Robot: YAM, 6 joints.
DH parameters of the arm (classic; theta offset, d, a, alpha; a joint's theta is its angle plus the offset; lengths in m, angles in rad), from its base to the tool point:
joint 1: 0 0.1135 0.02 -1.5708
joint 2: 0 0 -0.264 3.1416
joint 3: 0.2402 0 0.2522 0
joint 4: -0.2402 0 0.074 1.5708
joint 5: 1.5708 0 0 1.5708
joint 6: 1.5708 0.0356 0 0
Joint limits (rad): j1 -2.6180..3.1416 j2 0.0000..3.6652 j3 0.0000..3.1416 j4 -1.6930..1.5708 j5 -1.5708..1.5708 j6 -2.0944..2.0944
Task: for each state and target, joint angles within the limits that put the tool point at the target. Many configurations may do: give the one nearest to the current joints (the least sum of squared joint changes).
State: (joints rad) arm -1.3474 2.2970 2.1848 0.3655 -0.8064 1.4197
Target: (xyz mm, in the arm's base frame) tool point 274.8 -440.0 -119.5
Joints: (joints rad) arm -1.0606 3.0359 1.9452 0.2911 -0.7760 1.4197
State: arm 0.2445 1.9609 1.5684 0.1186 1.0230 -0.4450
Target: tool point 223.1 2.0 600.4
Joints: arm 0.1483 1.3590 1.8598 0.1934 1.0555 -0.4450
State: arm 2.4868 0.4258 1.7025 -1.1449 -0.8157 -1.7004
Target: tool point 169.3 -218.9 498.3
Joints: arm 2.3239 0.3208 2.0990 -0.9206 -0.8270 -1.7004
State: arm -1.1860 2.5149 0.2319 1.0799 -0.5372 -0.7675
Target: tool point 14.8 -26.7 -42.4
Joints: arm -1.3830 2.7944 0.0102 0.9255 -0.2718 -0.7675
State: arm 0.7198 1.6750 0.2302 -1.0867 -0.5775 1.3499
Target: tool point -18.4 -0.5 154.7
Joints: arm 0.7816 1.9165 0.0065 -1.6520 -0.3620 1.3499
